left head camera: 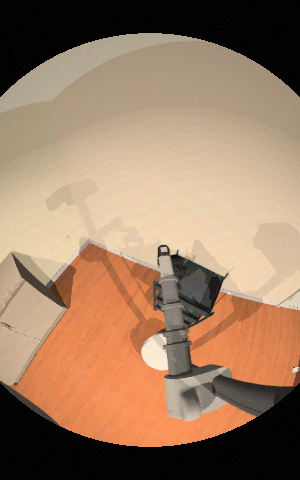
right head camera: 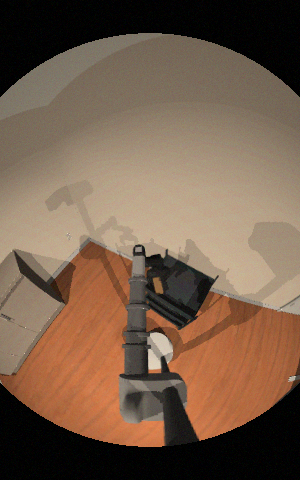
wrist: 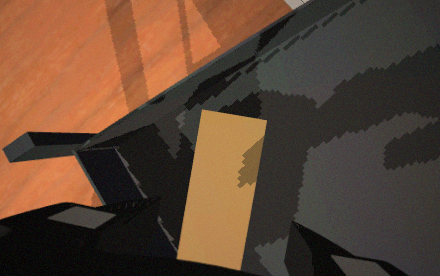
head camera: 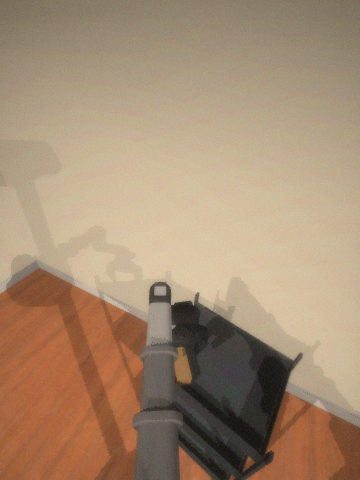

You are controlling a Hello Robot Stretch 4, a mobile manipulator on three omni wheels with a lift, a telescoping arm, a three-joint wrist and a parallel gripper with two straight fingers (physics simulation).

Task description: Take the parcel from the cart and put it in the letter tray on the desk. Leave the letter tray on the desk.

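Places are measured from the robot's base along level axes (x right, y ahead, z up), in millimetres.
Pixels of known places: gripper, fingertip midpoint: (right head camera: pixel 158 280) (wrist: pixel 222 229) (head camera: pixel 183 355); robot's base at its link origin: (left head camera: pixel 161 350) (right head camera: pixel 152 349).
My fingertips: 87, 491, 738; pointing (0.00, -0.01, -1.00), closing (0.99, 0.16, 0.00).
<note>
Ahead of a thing's pixels: the offset from my fingertips to its top centre, as dx, dy, dz. "pt": to the spot under its first point.
The parcel, a tan oblong box @(-7, +7, -51) (head camera: pixel 183 366) (right head camera: pixel 158 285) (wrist: pixel 220 190), lies flat on the dark top shelf of the cart (head camera: pixel 240 370) (left head camera: pixel 200 290) (right head camera: pixel 187 287) (wrist: pixel 350 170), near one corner. In the left head view the arm hides it. My gripper (wrist: pixel 222 229) is open; in the wrist view its black fingers stand wide apart at the lower edge, on either side of the parcel's near end, and do not grip it. Its height over the parcel is hard to judge. In the head view the dark wrist is beside the parcel, partly behind the arm. The letter tray and desk do not show.
The cart stands by the pale wall, its raised corner posts sticking up. A beige cabinet @(pt -1437, -378, -290) (left head camera: pixel 30 320) (right head camera: pixel 30 315) stands at the left. A round white object (left head camera: pixel 154 352) (right head camera: pixel 161 350) shows low beside the arm (head camera: pixel 159 390) (left head camera: pixel 173 317) (right head camera: pixel 137 320). Shadows fall on wall and floor.
</note>
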